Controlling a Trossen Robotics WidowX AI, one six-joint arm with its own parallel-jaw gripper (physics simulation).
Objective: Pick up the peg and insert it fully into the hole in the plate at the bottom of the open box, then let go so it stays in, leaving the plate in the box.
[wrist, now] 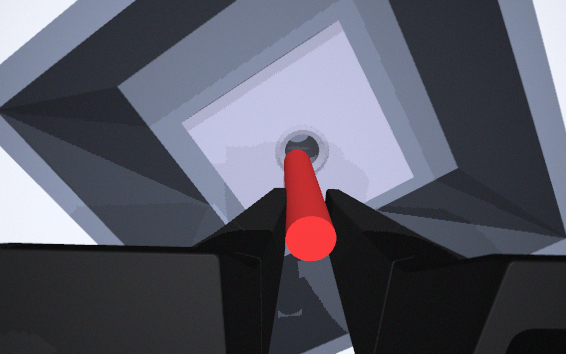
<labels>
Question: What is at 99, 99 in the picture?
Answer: A box.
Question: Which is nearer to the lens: the red peg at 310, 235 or the plate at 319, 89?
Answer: The red peg.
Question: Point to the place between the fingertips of my gripper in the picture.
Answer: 305, 201
</labels>
